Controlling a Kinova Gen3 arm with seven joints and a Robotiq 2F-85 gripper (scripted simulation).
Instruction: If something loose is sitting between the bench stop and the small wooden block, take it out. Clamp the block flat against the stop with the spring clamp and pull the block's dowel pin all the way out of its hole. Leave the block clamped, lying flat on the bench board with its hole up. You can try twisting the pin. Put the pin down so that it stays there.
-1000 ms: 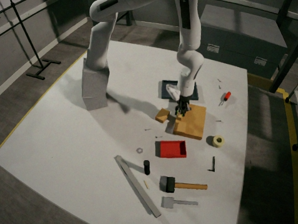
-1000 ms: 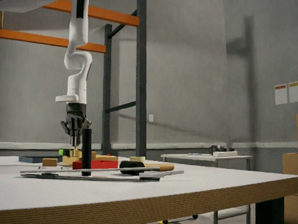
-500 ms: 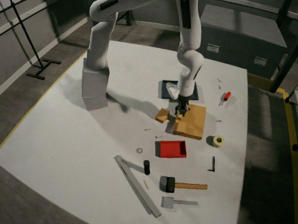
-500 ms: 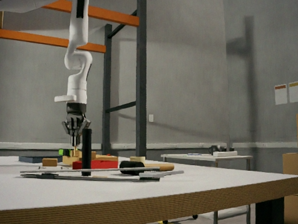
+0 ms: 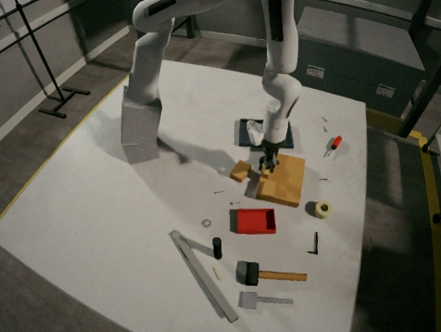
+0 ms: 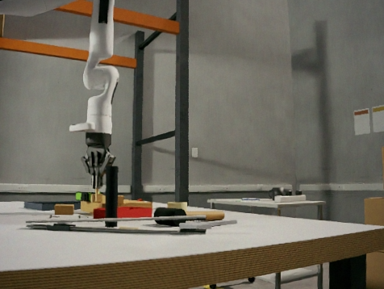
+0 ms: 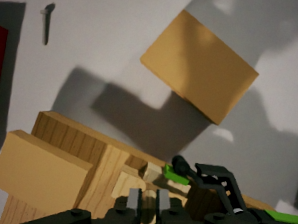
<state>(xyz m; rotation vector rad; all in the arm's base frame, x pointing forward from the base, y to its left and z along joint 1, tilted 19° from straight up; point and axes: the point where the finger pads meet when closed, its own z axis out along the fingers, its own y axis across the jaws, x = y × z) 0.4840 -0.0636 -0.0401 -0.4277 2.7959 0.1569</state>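
The dowel pin is 20 mm below my hand. Round my hand: pale wooden block (50 mm below); then wooden bench board (60 mm ahead, 60 mm below); then tan wooden block (90 mm behind, 10 mm to the left, 80 mm below).
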